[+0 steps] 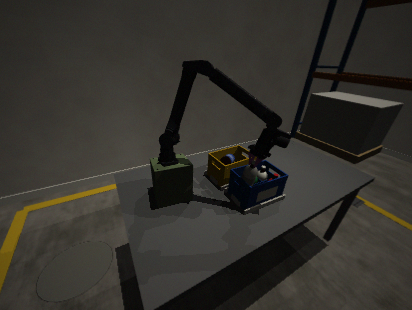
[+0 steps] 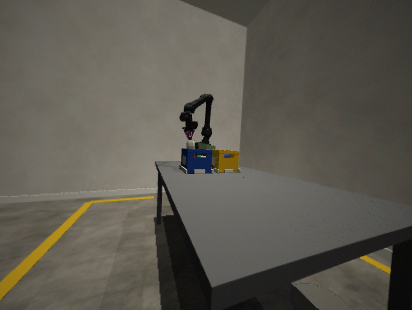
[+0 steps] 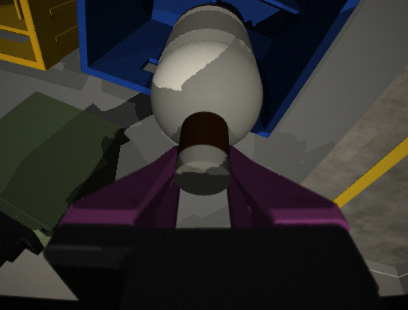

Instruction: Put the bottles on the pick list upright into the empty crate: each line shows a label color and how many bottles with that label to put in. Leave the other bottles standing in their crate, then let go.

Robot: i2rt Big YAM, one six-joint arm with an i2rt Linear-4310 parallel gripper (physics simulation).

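Frame: origin at the arm's base, x ahead, y left, z up, level; centimetres.
Where they show: gripper, between the fingertips: (image 1: 251, 166) (image 2: 189, 138) (image 3: 203, 154); arm's base, origin of its link: (image 1: 168, 161) (image 2: 204, 144) (image 3: 13, 225).
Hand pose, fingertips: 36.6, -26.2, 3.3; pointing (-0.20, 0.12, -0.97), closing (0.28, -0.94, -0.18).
Each offset is from my fingertips to the top centre of the thing, as dx, dy, dz. "spot": to the spot under its first point. Level surfaces: height alone.
My gripper (image 1: 254, 159) (image 2: 189, 136) (image 3: 203, 154) is shut on the neck of a white bottle {+1.0, +1.0, +2.7} (image 1: 250, 174) (image 2: 190, 144) (image 3: 207, 85) with a dark brown neck band and a pale cap. The bottle hangs about upright, partly above the rim of the blue crate {+10.1, +3.2, -8.5} (image 1: 245, 191) (image 2: 196, 165) (image 3: 84, 45). Its label is hard to read. In the blue crate stand another white-topped bottle {+18.4, +8.1, -9.7} (image 1: 263, 173) and a red-capped one {spot: +19.1, -1.9, -10.1} (image 1: 276, 175); a bit of green shows too. The yellow crate {+8.0, +26.8, -8.5} (image 1: 218, 174) (image 2: 226, 164) (image 3: 37, 50) holds a blue rounded object {+8.3, +30.5, -8.8} (image 1: 229, 159). The pick list does not show.
The crates stand side by side on the grey table {dz -26.0} (image 1: 175, 250) (image 2: 280, 215). The green arm base (image 1: 172, 182) (image 3: 55, 145) stands beside them. A large grey box (image 1: 345, 122) lies on a pallet behind the table, next to a shelf rack (image 1: 313, 70).
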